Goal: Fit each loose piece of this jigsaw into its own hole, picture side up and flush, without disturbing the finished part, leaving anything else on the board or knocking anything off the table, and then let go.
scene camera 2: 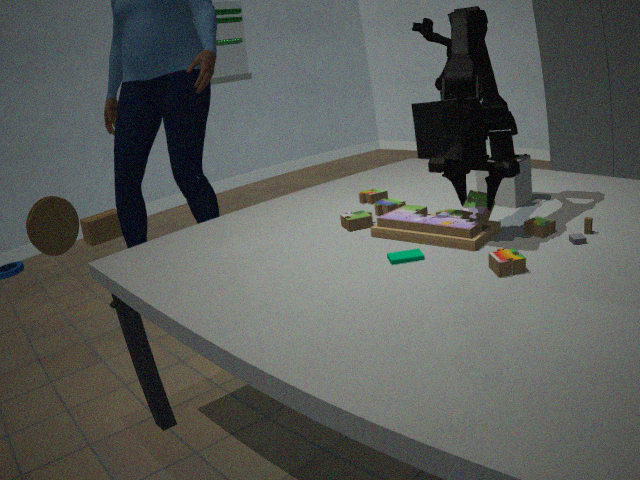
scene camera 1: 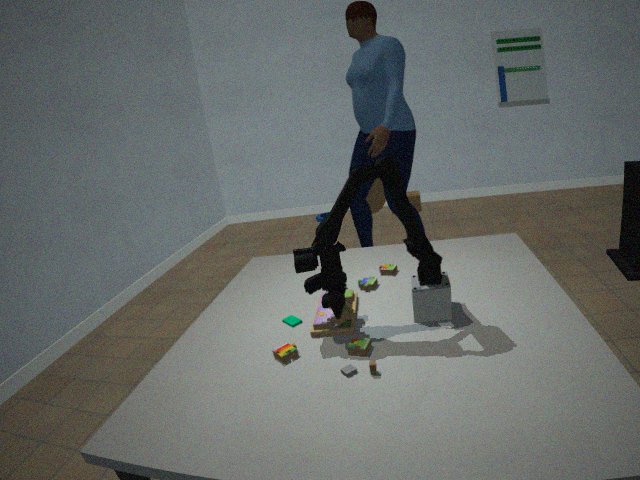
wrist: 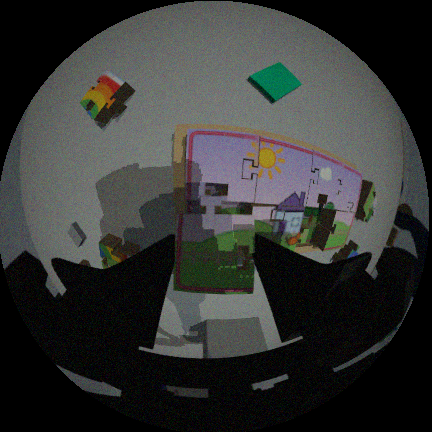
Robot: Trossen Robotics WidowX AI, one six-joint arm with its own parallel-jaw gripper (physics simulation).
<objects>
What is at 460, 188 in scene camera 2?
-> My gripper.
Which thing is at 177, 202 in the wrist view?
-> A jigsaw board.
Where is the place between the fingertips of my gripper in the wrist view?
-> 213, 239
</objects>
